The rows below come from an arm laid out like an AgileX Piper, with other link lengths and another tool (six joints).
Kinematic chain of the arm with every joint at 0, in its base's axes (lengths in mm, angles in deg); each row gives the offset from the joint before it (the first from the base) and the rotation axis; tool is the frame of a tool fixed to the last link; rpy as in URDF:
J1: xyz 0 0 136.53 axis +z
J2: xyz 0 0 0 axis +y
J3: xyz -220.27 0 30.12 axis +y
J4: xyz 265.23 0 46.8 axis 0.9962 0 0.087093
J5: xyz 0 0 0 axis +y
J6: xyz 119.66 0 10.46 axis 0.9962 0 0.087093
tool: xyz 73.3 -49 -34.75 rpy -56.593 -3.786 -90.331
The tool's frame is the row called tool.
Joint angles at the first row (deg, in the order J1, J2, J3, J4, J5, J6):
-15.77, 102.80, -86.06, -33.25, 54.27, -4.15
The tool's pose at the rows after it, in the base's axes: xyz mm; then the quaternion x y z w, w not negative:
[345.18, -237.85, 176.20, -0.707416, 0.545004, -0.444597, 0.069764]
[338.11, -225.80, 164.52, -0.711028, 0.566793, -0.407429, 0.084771]
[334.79, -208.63, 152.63, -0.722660, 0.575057, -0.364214, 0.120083]
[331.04, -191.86, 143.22, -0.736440, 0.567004, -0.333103, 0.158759]
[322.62, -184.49, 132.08, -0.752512, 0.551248, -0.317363, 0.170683]
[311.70, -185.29, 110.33, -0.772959, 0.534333, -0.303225, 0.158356]
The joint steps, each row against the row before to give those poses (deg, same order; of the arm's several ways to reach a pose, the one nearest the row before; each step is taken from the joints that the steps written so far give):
0.38, 0.00, 0.00, 1.46, 1.17, 0.00
0.10, 0.00, 0.00, 5.10, 3.01, -2.30
0.00, -0.88, 0.82, 7.24, 1.90, -4.94
0.00, -2.52, 3.22, 6.20, -0.27, -5.27
0.04, -2.68, 5.22, 1.80, -2.04, -3.29
0.01, -0.84, 6.11, -1.68, -3.59, -1.42

